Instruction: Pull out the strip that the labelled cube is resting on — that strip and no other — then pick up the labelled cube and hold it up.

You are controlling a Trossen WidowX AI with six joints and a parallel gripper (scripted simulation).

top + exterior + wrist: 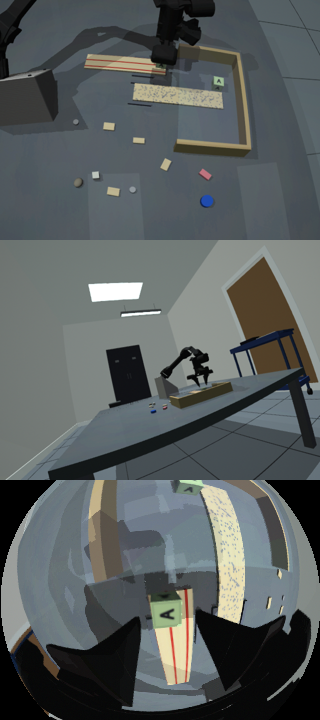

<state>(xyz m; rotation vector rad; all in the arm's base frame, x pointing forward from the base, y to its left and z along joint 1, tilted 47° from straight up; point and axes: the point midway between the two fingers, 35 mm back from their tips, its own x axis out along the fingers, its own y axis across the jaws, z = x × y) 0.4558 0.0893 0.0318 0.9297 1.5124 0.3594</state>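
The speckled strip is 20 mm ahead of my gripper tip, 110 mm to the right of it and 40 mm below it. Round my gripper tip: blue disc: 10 mm ahead, 410 mm to the right, 40 mm below; pink block: 30 mm ahead, 350 mm to the right, 40 mm below; white cube: 230 mm behind, 300 mm to the right, 40 mm below.
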